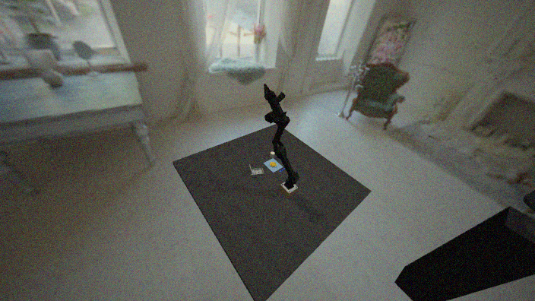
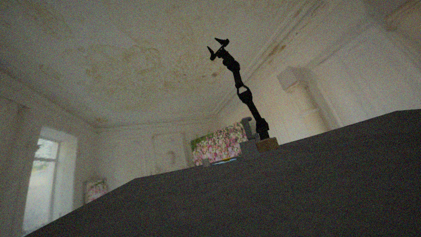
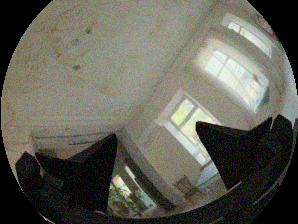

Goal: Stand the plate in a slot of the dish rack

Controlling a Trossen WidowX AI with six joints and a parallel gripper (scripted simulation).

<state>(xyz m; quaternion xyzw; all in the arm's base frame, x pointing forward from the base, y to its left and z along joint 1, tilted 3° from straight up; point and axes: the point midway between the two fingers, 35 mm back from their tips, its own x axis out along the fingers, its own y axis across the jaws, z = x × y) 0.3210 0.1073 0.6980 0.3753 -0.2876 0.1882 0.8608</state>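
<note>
Right now the yellow plate is 190 mm to the right of my gripper tip and 800 mm below it. Round my gripper tip: grey dish rack 790 mm below; white cup 110 mm ahead, 260 mm to the right, 790 mm below; light blue pad 200 mm to the right, 810 mm below.
</note>
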